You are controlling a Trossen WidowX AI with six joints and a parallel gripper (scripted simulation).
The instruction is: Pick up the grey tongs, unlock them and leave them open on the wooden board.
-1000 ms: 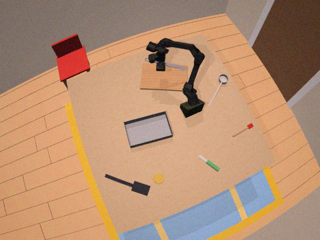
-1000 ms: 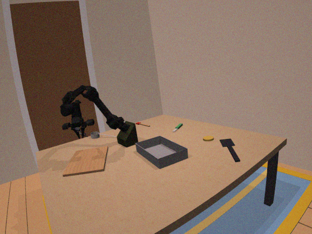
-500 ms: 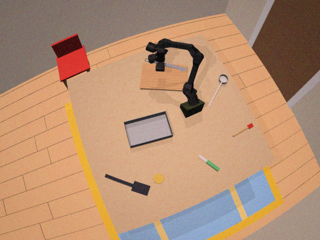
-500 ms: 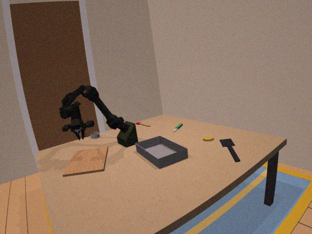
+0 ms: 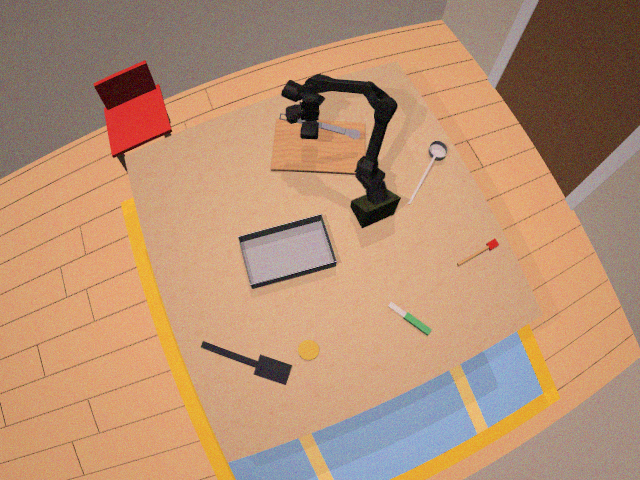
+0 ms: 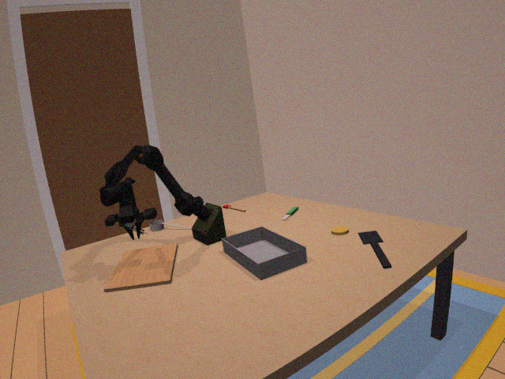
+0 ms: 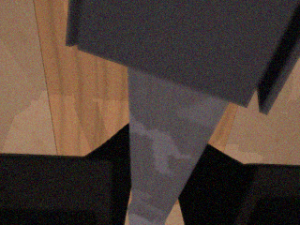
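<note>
Now: the wooden board 30 mm behind my gripper tip, 20 mm to the left of it and 120 mm below it. Also, from my gripper tip: dark roasting tin: 270 mm ahead, 360 mm to the left, 100 mm below; red-tipped stick: 400 mm behind, 680 mm to the left, 120 mm below; yellow disc: 350 mm ahead, 700 mm to the left, 120 mm below.
</note>
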